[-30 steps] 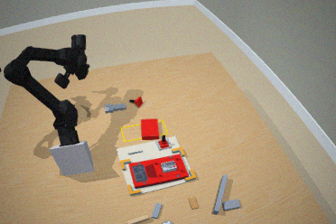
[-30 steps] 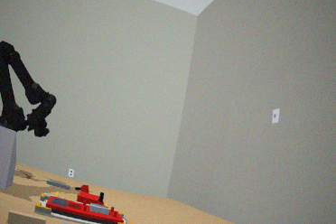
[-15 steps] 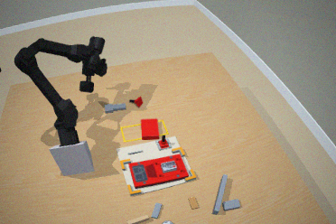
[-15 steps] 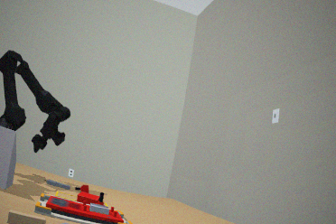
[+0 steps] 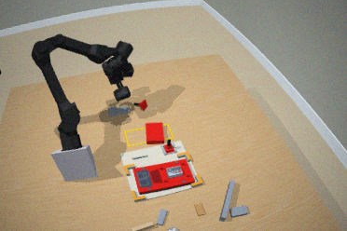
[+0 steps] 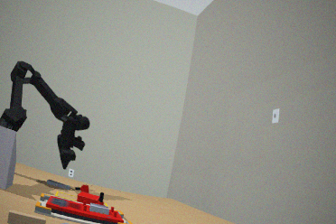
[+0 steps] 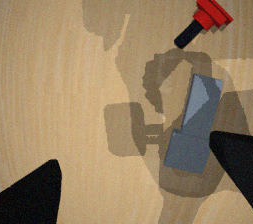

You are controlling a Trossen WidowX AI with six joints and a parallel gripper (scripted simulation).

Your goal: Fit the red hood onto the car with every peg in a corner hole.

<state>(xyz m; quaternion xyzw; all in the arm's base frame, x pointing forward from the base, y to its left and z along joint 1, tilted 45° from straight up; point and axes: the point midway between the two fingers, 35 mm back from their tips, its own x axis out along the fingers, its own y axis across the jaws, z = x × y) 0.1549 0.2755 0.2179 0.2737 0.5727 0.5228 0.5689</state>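
The red hood is 200 mm to the right of my gripper tip, 150 mm ahead of it and 80 mm below it. The rest, counted from my gripper tip: tan block 570 mm to the right, 250 mm ahead, 90 mm below; then grey engine block 400 mm to the right, 190 mm ahead, 70 mm below.
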